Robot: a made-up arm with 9 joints. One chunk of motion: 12 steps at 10 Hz.
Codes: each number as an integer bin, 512 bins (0 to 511) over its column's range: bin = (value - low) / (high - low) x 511, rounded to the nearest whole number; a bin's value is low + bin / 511 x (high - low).
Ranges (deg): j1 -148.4..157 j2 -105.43..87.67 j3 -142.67..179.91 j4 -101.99..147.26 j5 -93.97..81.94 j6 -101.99..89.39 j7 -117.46..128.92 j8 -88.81..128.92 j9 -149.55..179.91
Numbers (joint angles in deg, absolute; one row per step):
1: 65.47 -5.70 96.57 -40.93 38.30 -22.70 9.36 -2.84 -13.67
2: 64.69 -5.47 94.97 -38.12 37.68 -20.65 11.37 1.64 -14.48
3: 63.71 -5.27 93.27 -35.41 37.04 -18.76 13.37 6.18 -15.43
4: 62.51 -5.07 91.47 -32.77 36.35 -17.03 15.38 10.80 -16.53
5: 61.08 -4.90 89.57 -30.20 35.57 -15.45 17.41 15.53 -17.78
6: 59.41 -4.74 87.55 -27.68 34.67 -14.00 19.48 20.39 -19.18
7: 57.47 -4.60 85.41 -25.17 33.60 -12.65 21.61 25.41 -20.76
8: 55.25 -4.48 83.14 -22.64 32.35 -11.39 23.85 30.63 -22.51
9: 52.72 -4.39 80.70 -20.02 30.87 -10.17 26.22 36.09 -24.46
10: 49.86 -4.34 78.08 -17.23 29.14 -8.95 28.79 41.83 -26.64
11: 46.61 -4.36 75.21 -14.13 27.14 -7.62 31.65 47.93 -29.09
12: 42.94 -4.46 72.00 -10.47 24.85 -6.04 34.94 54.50 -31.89
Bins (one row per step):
1: 358 264 379 125 384 212 263 202 211
2: 357 265 376 131 382 217 267 212 209
3: 355 265 374 136 381 222 271 223 208
4: 353 266 371 142 379 227 276 234 206
5: 351 266 368 147 376 231 280 245 204
6: 348 266 365 152 374 235 284 256 202
7: 344 267 361 157 371 239 288 268 200
8: 341 267 358 163 367 242 293 280 197
9: 337 267 354 168 363 245 298 293 194
10: 332 268 350 174 358 248 303 307 191
11: 326 267 345 180 352 252 309 321 187
12: 320 267 340 188 345 256 316 336 182

